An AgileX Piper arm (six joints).
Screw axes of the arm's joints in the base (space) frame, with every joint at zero. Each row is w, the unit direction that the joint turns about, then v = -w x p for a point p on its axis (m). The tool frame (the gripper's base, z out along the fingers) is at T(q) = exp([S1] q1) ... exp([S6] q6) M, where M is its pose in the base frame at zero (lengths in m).
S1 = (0, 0, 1, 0.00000, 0.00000, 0.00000)
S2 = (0, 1, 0, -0.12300, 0.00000, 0.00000)
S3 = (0, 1, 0, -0.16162, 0.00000, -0.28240)
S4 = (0.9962, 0, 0.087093, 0.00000, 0.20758, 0.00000)
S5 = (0, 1, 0, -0.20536, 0.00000, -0.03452)
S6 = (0.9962, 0, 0.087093, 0.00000, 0.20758, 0.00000)
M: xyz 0.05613 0.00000 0.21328 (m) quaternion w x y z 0.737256 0 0.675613 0
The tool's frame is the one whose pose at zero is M.
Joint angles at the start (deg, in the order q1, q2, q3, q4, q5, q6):
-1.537 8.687 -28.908 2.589 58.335 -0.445
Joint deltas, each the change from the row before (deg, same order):
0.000 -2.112 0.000 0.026 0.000 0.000
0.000 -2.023 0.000 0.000 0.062 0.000
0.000 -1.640 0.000 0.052 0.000 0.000
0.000 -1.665 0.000 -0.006 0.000 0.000
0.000 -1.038 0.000 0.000 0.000 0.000
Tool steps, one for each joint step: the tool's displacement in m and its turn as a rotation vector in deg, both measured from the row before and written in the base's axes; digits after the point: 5 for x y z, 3 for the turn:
-0.00583 0.00019 0.00064 -0.033 -2.112 0.012
-0.00565 0.00015 0.00033 -0.054 -1.960 0.002
-0.00455 0.00019 0.00019 0.001 -1.641 0.026
-0.00462 0.00012 0.00006 -0.050 -1.664 -0.003
-0.00288 0.00008 -0.00003 -0.028 -1.038 0.000

